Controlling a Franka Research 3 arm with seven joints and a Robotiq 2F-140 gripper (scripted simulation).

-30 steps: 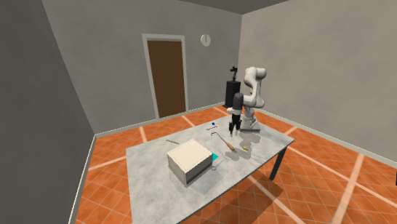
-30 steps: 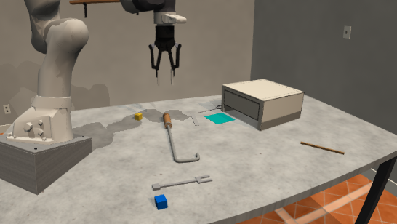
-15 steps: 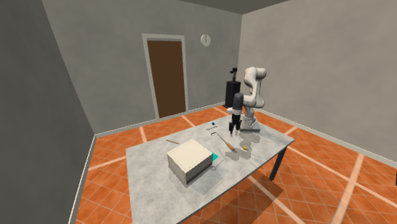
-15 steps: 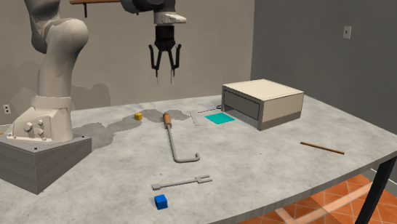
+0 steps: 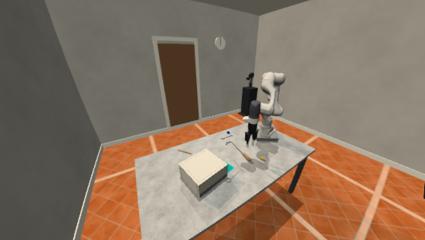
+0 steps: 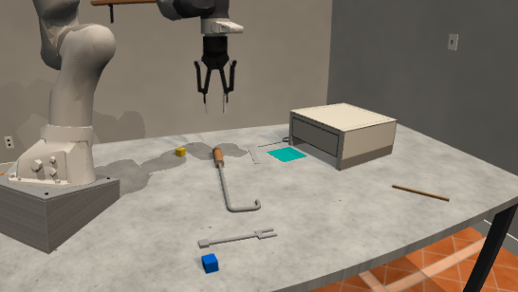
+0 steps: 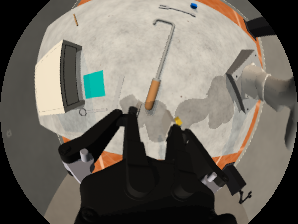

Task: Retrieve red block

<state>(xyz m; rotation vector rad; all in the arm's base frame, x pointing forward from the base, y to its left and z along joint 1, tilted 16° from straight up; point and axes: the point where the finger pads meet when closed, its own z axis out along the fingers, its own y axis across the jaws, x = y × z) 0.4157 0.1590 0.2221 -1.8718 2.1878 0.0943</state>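
My hand is 180 mm above the yellow cube, 120 mm past it and 70 mm to the right of it. From my hand the other things lie so: hook tool: 180 mm below, 160 mm to the right, 20 mm ahead; then teal square: 250 mm ahead, 190 mm below, 20 mm to the right; then red block: 440 mm ahead, 180 mm below, 20 mm to the right.
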